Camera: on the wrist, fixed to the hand. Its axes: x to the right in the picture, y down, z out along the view.
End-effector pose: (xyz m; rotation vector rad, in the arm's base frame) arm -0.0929 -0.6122 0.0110 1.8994 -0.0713 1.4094
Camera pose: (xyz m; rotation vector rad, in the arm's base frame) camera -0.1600 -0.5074 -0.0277 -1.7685 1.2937 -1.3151
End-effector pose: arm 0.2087 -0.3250 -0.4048 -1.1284 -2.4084 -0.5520
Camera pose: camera 0.1920 -0.4327 -0.3333 -2.4065 -1.0699 0.7639
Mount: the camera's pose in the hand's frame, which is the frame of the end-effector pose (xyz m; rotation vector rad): -0.0194 -0.0645 -0.1116 0.4773 -0.4296 1.5499
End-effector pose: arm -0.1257 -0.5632 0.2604 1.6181 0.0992 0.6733
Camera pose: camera -0.1742 -0.4619 0.1943 2.0764 -1.5456 1.4695
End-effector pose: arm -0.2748 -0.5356 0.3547 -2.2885 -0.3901 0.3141
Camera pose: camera -0.2662 -0.5748 0.4787 -1.5673 1.2203 1.4438
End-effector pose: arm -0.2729 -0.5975 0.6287 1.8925 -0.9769 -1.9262
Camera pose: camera -0.1469 -0.5684 0.6125 0.2771 -2.1828 -1.0514
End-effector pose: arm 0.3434 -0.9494 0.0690 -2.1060 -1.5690 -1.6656
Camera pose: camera 0.2207 -0.9934 0.0687 -2.2445 0.0296 -0.2781
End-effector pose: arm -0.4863 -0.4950 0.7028 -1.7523 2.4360 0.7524
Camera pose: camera -0.3946 -0.5392 0.7842 0.6255 2.8136 0.3516
